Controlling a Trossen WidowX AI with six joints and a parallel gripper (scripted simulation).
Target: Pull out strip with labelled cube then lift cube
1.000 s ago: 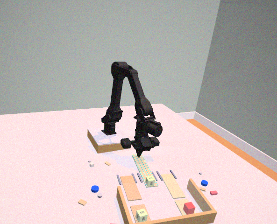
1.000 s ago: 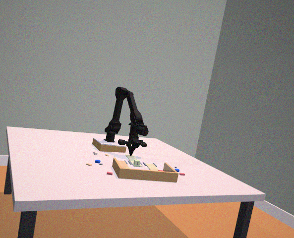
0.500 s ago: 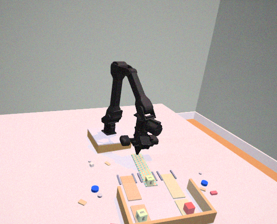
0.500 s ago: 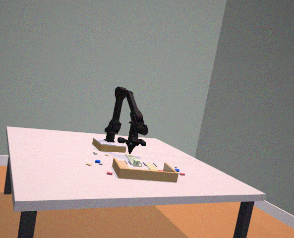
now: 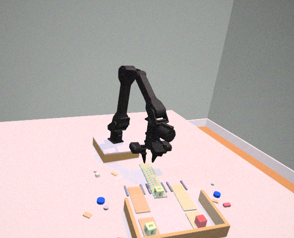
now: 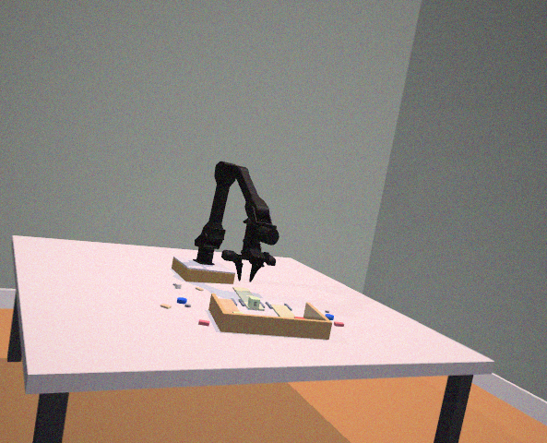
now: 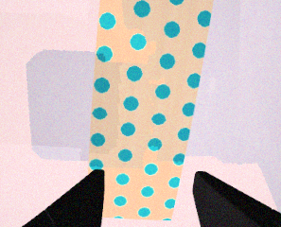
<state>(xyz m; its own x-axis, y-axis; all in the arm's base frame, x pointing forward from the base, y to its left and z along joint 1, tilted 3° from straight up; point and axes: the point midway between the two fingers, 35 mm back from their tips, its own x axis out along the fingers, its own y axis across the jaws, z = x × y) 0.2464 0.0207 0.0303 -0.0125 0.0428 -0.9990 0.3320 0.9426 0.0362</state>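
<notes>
Now: gripper tip 6 cm short of the dotted strip, 2 cm to the left of it and 4 cm above it. The rest, counted from my gripper tip: white cube 7 cm behind, 22 cm to the right, 4 cm below.
</notes>
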